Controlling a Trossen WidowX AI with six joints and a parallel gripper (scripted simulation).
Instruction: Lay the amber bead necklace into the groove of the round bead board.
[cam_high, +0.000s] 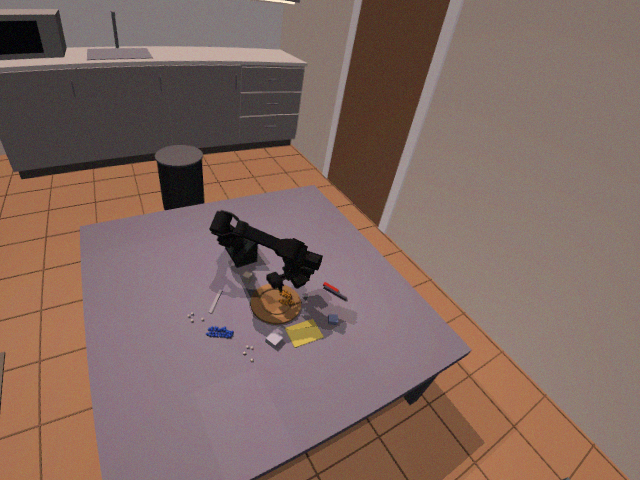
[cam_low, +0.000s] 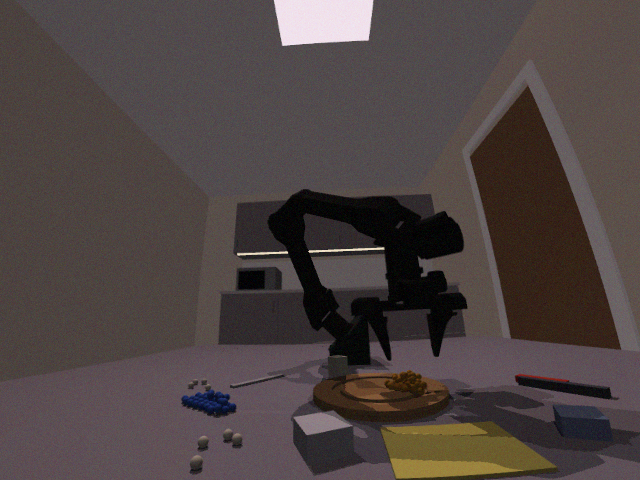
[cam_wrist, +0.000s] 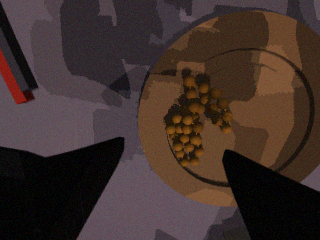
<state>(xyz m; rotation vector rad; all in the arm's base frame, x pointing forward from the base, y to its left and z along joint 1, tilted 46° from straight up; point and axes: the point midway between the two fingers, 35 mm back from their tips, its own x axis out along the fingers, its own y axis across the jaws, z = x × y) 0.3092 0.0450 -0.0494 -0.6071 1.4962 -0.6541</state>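
The round wooden bead board is 6 cm to the right of my gripper tip, 4 cm below it and 1 cm ahead of it. Round my gripper tip: blue block (19 cm ahead, 9 cm to the left, 4 cm below); then red-and-black tool (18 cm to the left, 7 cm ahead, 4 cm below); then yellow pad (18 cm ahead, 5 cm below, 4 cm to the right).
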